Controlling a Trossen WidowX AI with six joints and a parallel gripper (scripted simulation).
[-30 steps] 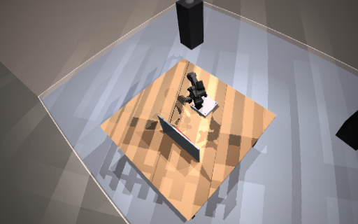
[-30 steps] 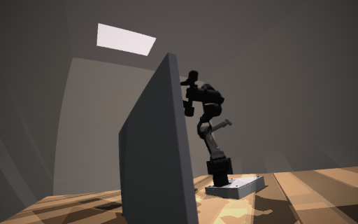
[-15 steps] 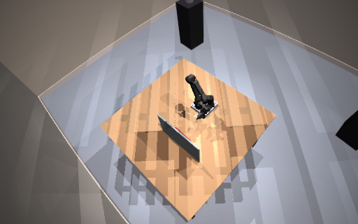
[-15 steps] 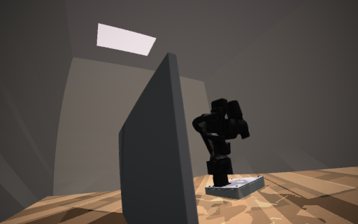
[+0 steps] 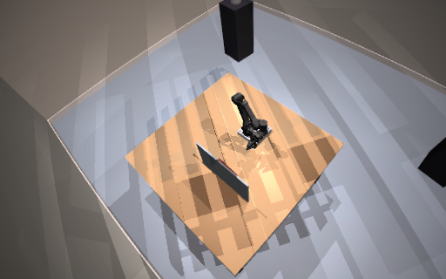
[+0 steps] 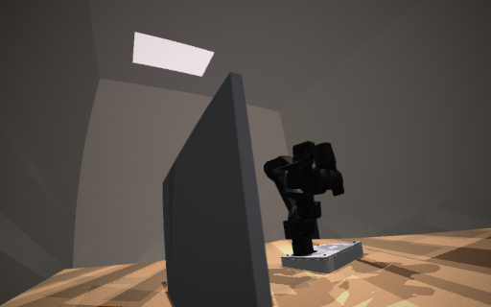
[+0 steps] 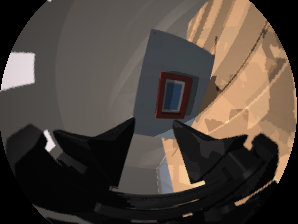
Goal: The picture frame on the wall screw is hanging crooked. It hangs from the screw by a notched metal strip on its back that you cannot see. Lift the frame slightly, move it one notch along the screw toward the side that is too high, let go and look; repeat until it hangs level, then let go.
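The red picture frame is 200 mm ahead of my gripper tip and 90 mm below it. The rest, counted from my gripper tip: grey wall panel: 210 mm ahead, 100 mm below, 10 mm to the right.
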